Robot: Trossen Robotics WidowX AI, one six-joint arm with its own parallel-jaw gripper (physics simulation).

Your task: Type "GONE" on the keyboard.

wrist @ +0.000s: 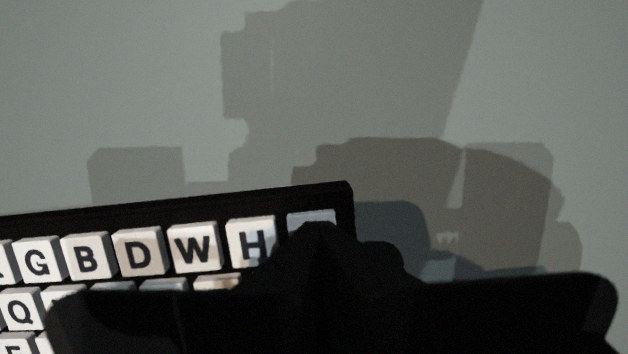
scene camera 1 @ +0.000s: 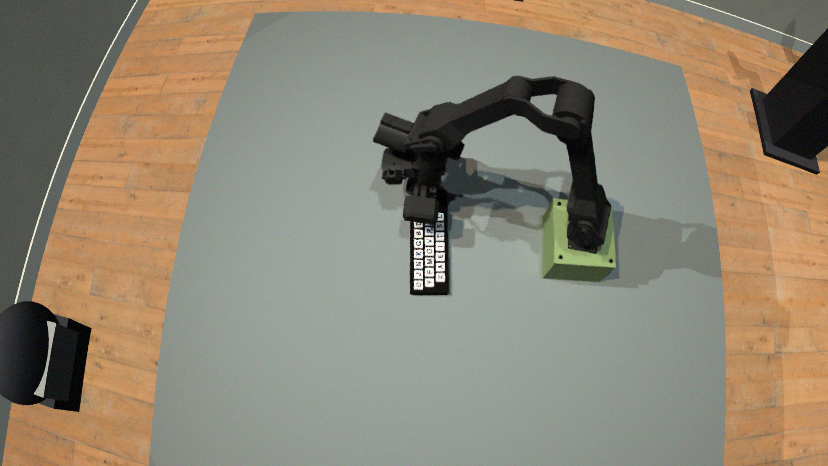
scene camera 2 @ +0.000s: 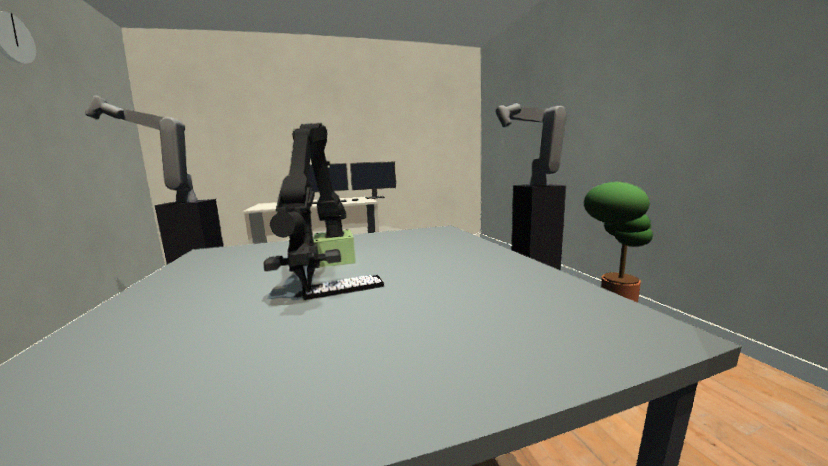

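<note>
The black keyboard with white letter keys lies on the grey table. My gripper is shut and empty, pointing down at the keyboard's end. In the wrist view its fingertips overlap the last key of the row, beside the H key; that key's letter is hidden, and I cannot tell whether they touch it. The G key lies further along the same row. The N key and the E key show in scene camera 1. The hand hides the keyboard's far end there.
The arm's base stands on a green block on the table. Beyond the table are two grey arms on dark pedestals, a desk with monitors and a potted plant.
</note>
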